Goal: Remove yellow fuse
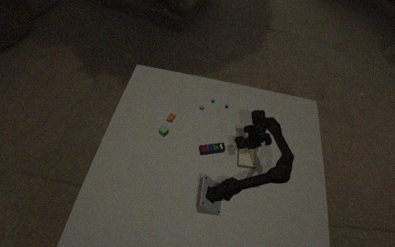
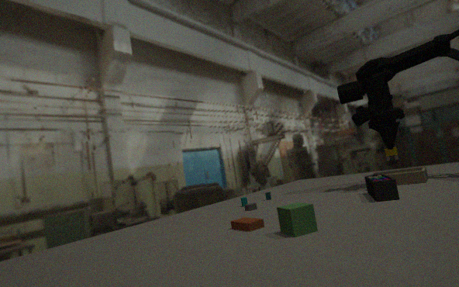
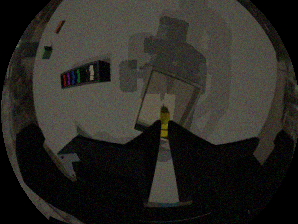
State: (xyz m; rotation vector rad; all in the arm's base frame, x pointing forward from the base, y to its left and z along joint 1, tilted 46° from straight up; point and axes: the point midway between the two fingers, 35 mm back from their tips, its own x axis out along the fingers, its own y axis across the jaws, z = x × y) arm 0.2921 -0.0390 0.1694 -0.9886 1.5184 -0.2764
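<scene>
My gripper tip is now 10 mm above the yellow fuse. Round my gripper tip: green cube (20 mm ahead, 490 mm to the left, 70 mm below); then tray (10 mm to the right, 90 mm below); then orange block (130 mm ahead, 480 mm to the left, 90 mm below).
</scene>
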